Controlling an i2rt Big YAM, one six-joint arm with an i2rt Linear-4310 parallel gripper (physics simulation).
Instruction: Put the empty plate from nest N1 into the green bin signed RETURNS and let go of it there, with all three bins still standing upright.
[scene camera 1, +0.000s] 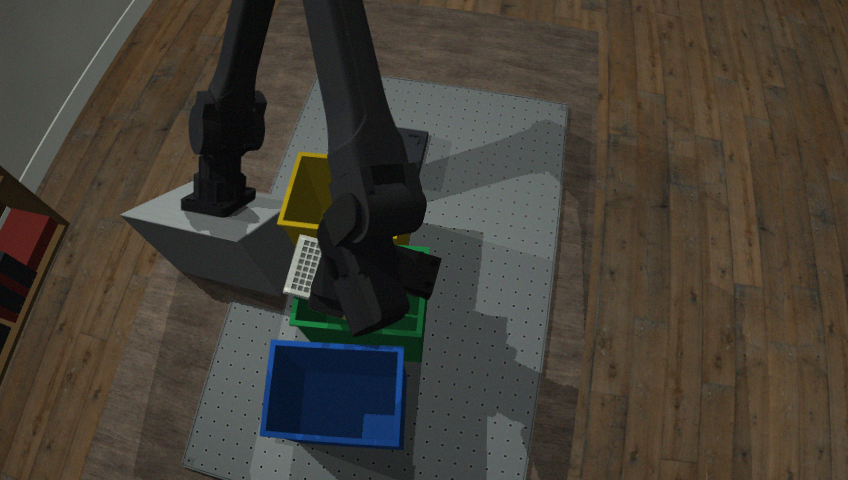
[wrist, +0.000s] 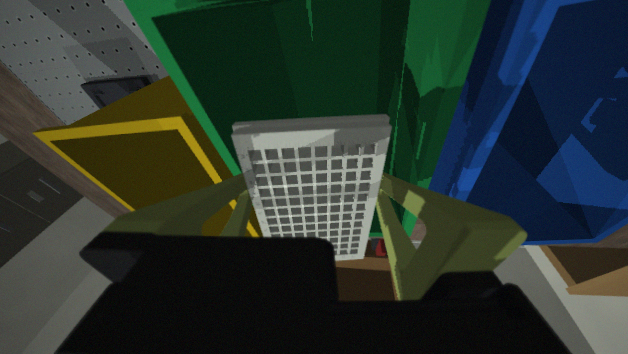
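A white plate with a grid of square holes is between the olive fingers of my gripper, which is shut on it. In the scene view the fingers are hidden by the dark wrist. The plate is tilted and appears above the green bin, over its left end in the scene view. In the wrist view the plate covers part of the bin's dark inside and its rim on the yellow bin's side. The bin looks upright. Its sign cannot be read, and its inside is partly hidden.
The blue bin and yellow bin stand upright on either side of the green bin. A dark flat block lies past the yellow bin. A grey pedestal stands at the left of the perforated board.
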